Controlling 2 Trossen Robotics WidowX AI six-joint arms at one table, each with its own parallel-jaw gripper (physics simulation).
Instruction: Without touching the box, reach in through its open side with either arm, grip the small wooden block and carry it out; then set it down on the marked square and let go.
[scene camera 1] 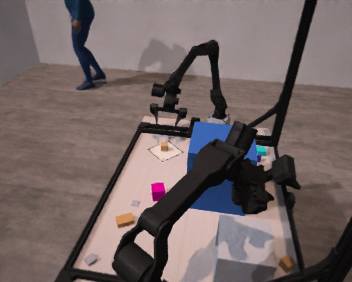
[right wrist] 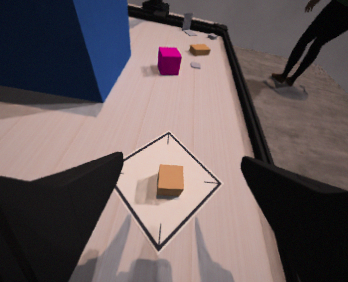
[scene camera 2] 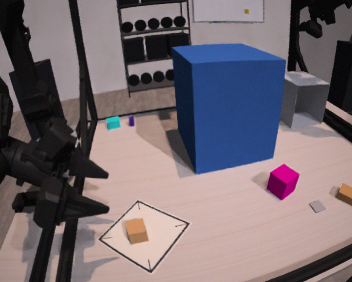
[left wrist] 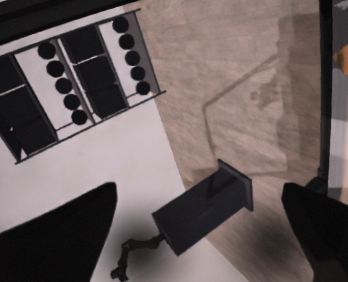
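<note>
The small wooden block (scene camera 1: pixel 164 146) (scene camera 2: pixel 137 230) (right wrist: pixel 170 180) rests flat inside the marked square (scene camera 1: pixel 173 151) (scene camera 2: pixel 167 227) (right wrist: pixel 197 172), apart from its outline. My right gripper (scene camera 1: pixel 166 123) (scene camera 2: pixel 107 192) (right wrist: pixel 182 159) is wide open and empty, raised and drawn back from the block, which no finger touches. The grey box (scene camera 1: pixel 245 230) (scene camera 2: pixel 291 100) stands farther along the table; its open side shows in scene camera 2. My left gripper (left wrist: pixel 199 191) is open and empty, with wall and floor between its fingers in the left wrist view.
A tall blue box (scene camera 1: pixel 215 197) (scene camera 2: pixel 230 110) (right wrist: pixel 100 45) stands between the square and the grey box. A magenta cube (scene camera 1: pixel 158 191) (scene camera 2: pixel 283 181) (right wrist: pixel 169 61) and a flat orange block (scene camera 1: pixel 124 220) (right wrist: pixel 200 49) lie along one side. A cyan block (scene camera 2: pixel 113 123) lies near the far edge.
</note>
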